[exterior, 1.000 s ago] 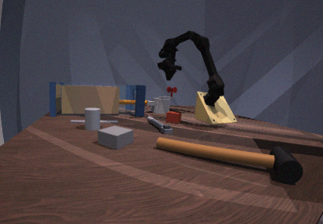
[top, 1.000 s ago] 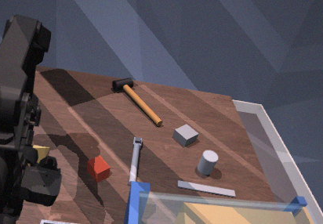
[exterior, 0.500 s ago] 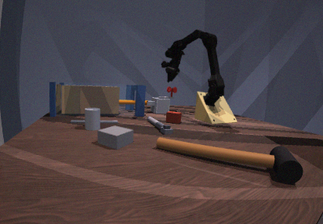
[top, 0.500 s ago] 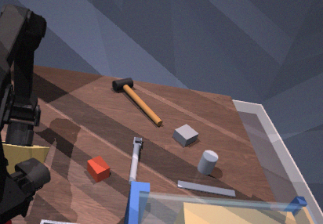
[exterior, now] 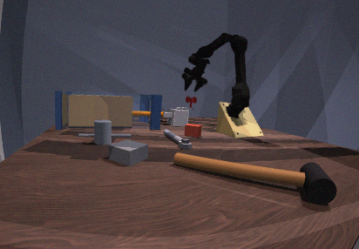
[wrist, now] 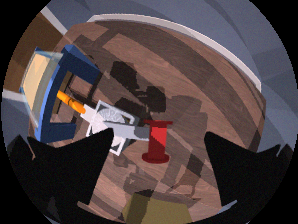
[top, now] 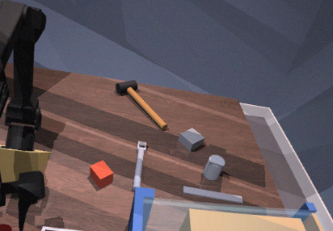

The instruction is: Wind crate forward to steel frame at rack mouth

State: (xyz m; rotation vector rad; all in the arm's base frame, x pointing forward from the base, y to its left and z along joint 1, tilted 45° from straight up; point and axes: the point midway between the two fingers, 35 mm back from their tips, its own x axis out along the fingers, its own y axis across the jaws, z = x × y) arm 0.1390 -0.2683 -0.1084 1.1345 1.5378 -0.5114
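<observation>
Now: the red grip 7 cm below my gripper tip, 1 cm to the left of it and 1 cm behind it. Round my gripper tip: flat grey bar: 46 cm ahead, 36 cm to the left, 20 cm below; then grey winch: 17 cm below, 7 cm ahead, 5 cm to the left; then winch handle: 10 cm below, 3 cm to the left, 3 cm ahead.
</observation>
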